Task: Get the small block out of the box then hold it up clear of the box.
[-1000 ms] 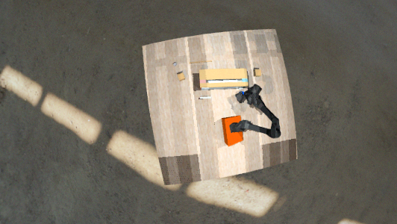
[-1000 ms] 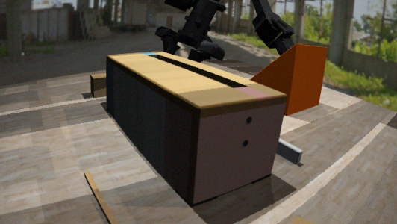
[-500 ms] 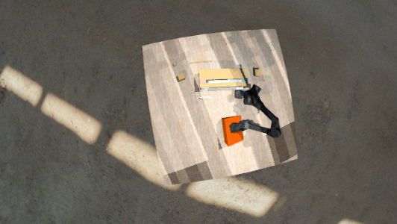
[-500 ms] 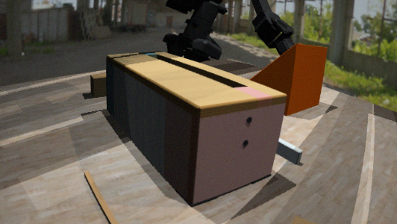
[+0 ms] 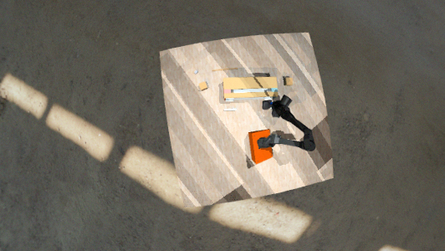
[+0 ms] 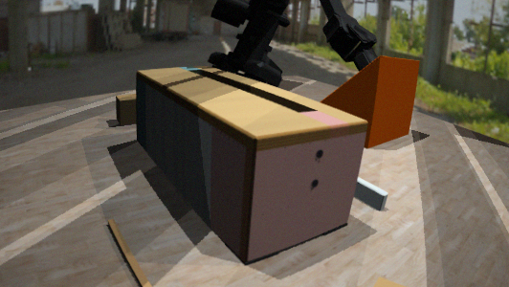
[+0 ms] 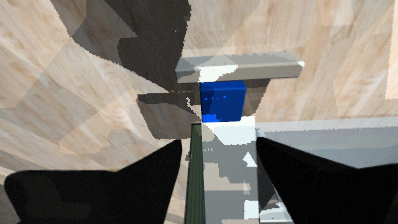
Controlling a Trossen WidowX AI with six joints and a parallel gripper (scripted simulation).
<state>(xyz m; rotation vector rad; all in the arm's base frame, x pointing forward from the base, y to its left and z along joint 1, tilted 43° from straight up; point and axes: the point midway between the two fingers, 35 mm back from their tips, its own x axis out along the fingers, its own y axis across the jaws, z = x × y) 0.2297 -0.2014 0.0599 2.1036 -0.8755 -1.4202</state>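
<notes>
Now: the blue block 20 mm behind my gripper tip, 10 mm to the left of it and 30 mm below it. Also, from my gripper tip: thin wooden strip 340 mm ahead, 260 mm to the left, 50 mm below; then wooden-topped box 100 mm ahead, 150 mm to the left, 10 mm above.
</notes>
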